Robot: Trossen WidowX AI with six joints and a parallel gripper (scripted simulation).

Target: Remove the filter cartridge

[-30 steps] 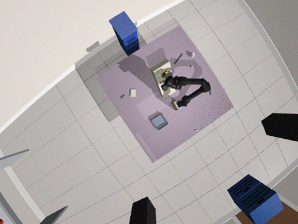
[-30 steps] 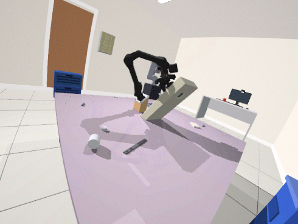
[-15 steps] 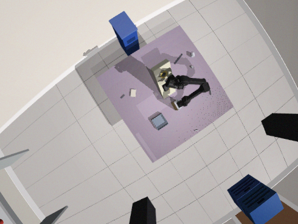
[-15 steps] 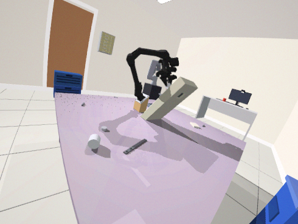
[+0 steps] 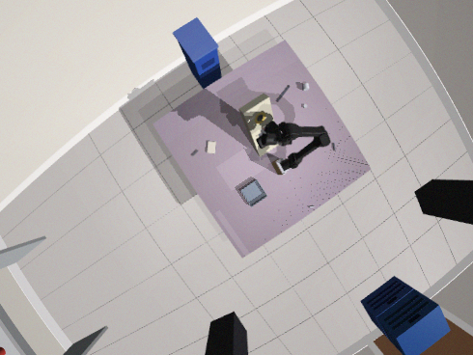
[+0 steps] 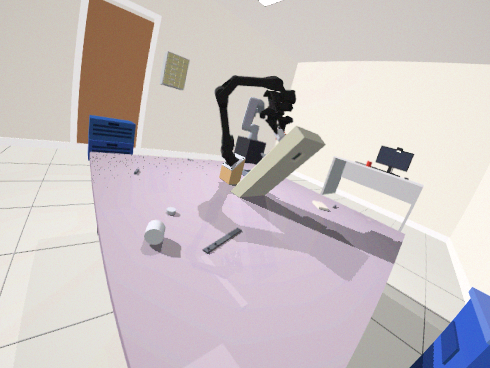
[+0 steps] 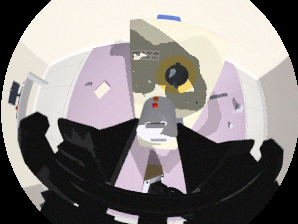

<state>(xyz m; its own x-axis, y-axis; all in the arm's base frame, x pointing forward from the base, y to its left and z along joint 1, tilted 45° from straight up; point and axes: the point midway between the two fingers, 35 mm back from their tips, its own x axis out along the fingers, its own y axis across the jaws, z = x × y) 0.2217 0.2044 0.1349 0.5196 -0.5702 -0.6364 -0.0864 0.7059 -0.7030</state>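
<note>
The grey tray lies 330 mm behind my gripper tip, 230 mm to the left of it and 310 mm below it. Round my gripper tip: round filter cartridge right at my gripper tip; cream block 140 mm ahead, 340 mm to the left, 310 mm below.
</note>
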